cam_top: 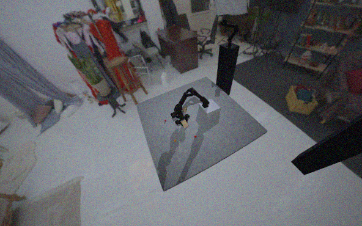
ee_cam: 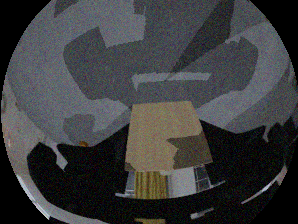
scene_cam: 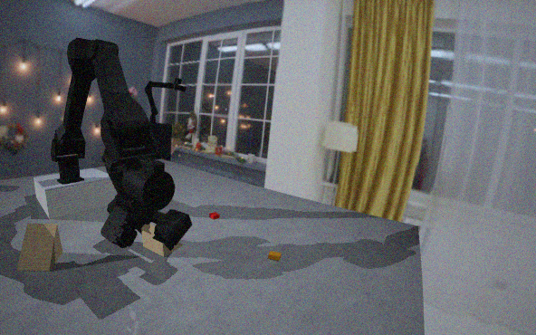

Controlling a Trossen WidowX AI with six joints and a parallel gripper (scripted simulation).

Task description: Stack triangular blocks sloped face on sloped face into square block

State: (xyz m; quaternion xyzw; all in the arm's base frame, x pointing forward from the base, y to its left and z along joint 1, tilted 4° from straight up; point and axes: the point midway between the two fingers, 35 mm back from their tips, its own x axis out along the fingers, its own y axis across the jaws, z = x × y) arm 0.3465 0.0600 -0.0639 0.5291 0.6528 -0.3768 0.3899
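Now: gripper tip 30 mm past the small red brick, 210 mm to the right of it and 10 mm above it. Round my gripper tip: small orange brick: 200 mm ahead, 140 mm to the left, 10 mm below.
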